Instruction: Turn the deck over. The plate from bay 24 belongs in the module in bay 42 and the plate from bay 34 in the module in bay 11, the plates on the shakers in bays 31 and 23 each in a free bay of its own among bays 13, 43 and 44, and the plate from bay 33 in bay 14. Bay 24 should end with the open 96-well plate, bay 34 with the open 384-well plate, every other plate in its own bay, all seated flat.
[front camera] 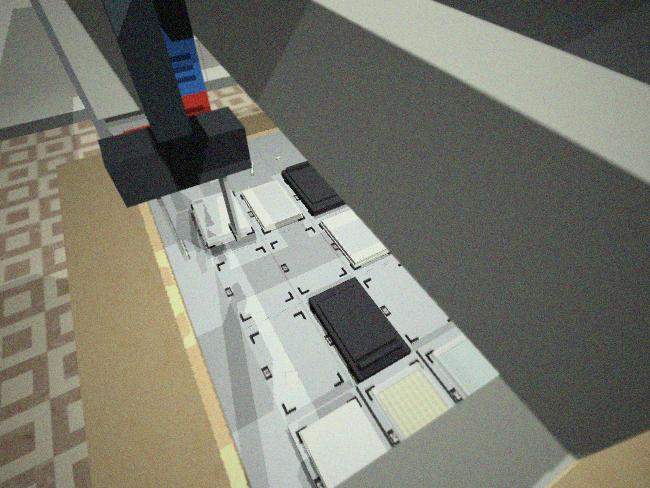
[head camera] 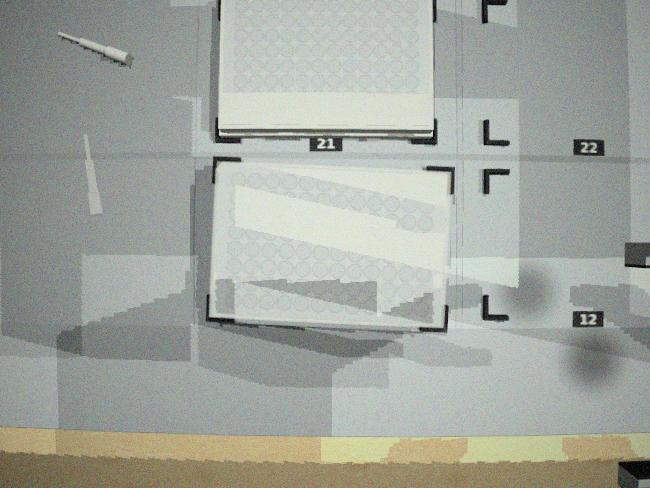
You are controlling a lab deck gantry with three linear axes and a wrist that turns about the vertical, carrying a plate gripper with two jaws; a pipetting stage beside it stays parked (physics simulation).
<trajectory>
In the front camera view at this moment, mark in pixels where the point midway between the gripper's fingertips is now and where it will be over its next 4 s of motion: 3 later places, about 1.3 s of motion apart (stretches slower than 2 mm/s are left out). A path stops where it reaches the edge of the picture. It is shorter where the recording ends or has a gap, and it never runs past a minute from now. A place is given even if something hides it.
My gripper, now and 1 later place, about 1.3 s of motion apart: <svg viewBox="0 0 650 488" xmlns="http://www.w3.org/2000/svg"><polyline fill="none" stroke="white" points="210,242 424,246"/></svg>
</trajectory>
